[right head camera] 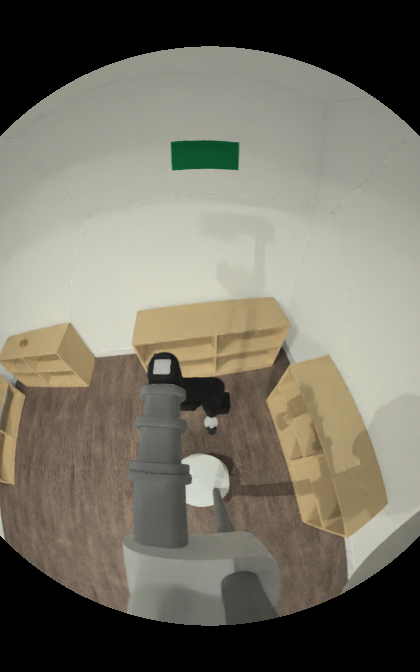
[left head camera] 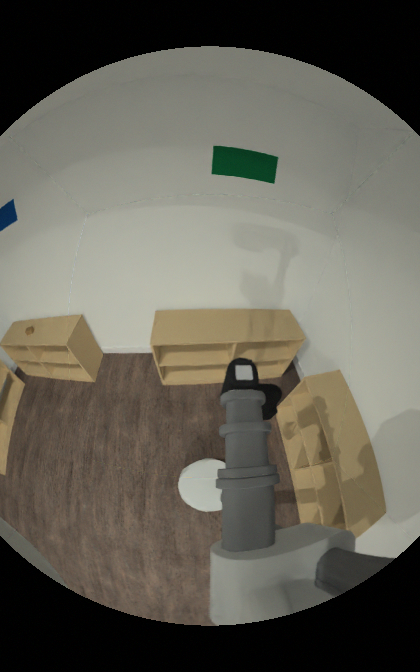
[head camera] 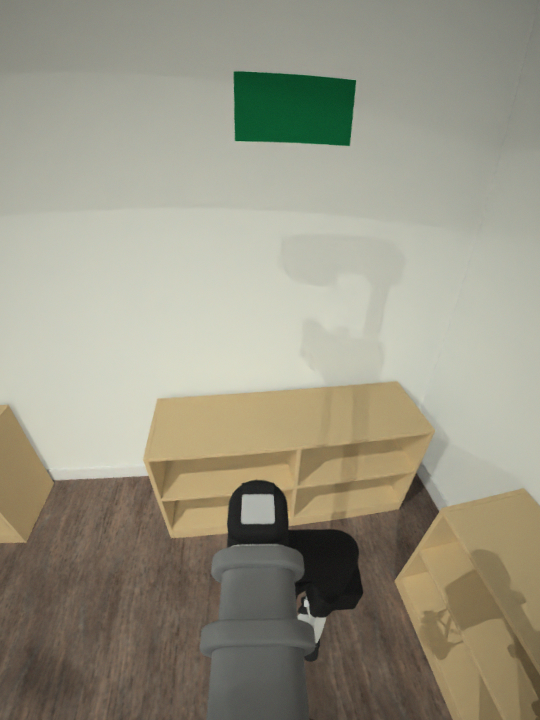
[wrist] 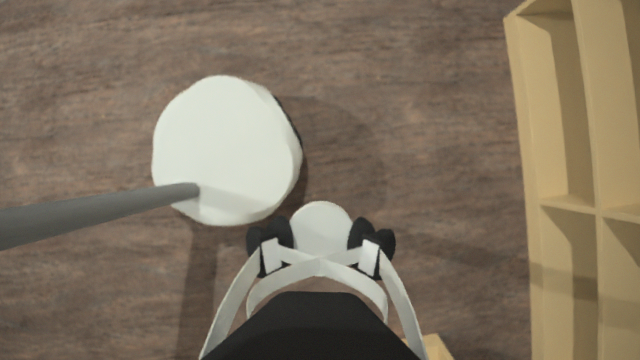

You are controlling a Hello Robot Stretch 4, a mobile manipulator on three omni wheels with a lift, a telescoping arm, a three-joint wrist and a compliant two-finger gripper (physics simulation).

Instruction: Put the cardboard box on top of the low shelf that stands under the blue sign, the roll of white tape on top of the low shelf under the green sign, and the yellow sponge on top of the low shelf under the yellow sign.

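Pixels of known places: gripper, fingertip midpoint: (wrist: 320, 237); robot's base, link origin: (left head camera: 206, 483) (wrist: 237, 153).
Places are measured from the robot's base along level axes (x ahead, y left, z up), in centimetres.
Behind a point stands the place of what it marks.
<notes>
My gripper (wrist: 320, 237) @(x 26.9, y -8.7, z 83.6 cm) is shut on the roll of white tape (wrist: 321, 220) @(x 27.0, y -7.2, z 85.5 cm) (right head camera: 211, 422), which sits between the black fingertips, held above the floor. The low shelf (head camera: 232, 421) @(x 109.3, y 11.7, z 58.3 cm) (left head camera: 195, 327) @(x 105.9, y 13.3, z 58.2 cm) (right head camera: 175, 322) under the green sign (head camera: 293, 108) @(x 135.3, y -11.0, z 172.6 cm) (left head camera: 244, 164) @(x 135.3, y -11.2, z 171.2 cm) (right head camera: 205, 155) stands ahead against the wall, beyond the gripper; no object shows on its top. The small brown cardboard box (left head camera: 29, 330) @(x 89.3, y 179.8, z 62.1 cm) (right head camera: 23, 343) rests on top of the low shelf (left head camera: 55, 327) @(x 98.7, y 145.7, z 58.3 cm) (right head camera: 47, 339) at the left. Part of the blue sign (left head camera: 7, 215) @(x 115.7, y 175.4, z 170.8 cm) shows above and left of it. The yellow sponge and yellow sign do not show.
Another low shelf (head camera: 494, 523) @(x 57.7, y -77.6, z 58.3 cm) (left head camera: 357, 450) @(x 6.2, y -91.2, z 58.3 cm) (right head camera: 347, 415) (wrist: 590, 125) stands close on the right, with the robot's shadow on it. Part of a further shelf (left head camera: 6, 425) @(x -6.0, y 226.1, z 5.5 cm) (right head camera: 9, 435) shows at the far left. A round white disc (left head camera: 200, 485) @(x -0.4, y 5.0, z 18.7 cm) (right head camera: 205, 480) (wrist: 225, 140) @(x 1.6, y 3.0, z 18.7 cm) is low beside the arm.
</notes>
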